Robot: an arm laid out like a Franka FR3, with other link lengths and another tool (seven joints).
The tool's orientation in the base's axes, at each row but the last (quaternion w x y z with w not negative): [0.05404, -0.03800, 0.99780, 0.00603]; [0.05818, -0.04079, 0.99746, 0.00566]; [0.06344, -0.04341, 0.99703, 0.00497]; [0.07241, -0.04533, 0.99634, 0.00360]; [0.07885, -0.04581, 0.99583, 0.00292]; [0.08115, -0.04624, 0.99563, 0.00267]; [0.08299, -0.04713, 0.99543, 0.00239]
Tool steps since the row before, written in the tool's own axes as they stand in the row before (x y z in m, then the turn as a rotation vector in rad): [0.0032, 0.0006, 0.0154, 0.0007, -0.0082, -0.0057]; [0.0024, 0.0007, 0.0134, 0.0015, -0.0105, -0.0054]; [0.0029, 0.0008, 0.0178, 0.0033, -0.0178, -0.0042]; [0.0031, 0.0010, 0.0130, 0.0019, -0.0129, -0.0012]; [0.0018, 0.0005, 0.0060, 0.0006, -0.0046, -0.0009]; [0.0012, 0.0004, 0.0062, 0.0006, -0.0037, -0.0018]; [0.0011, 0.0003, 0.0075, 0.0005, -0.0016, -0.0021]
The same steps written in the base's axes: [-0.0016, 0.0006, -0.0157, -0.0007, -0.0083, 0.0055]; [-0.0009, 0.0007, -0.0136, -0.0012, -0.0107, 0.0051]; [-0.0007, 0.0008, -0.0180, -0.0022, -0.0181, 0.0037]; [-0.0013, 0.0009, -0.0133, -0.0009, -0.0130, 0.0009]; [-0.0009, 0.0004, -0.0062, -0.0003, -0.0046, 0.0008]; [-0.0002, 0.0004, -0.0063, -0.0005, -0.0038, 0.0017]; [0.0001, 0.0003, -0.0076, -0.0007, -0.0017, 0.0020]
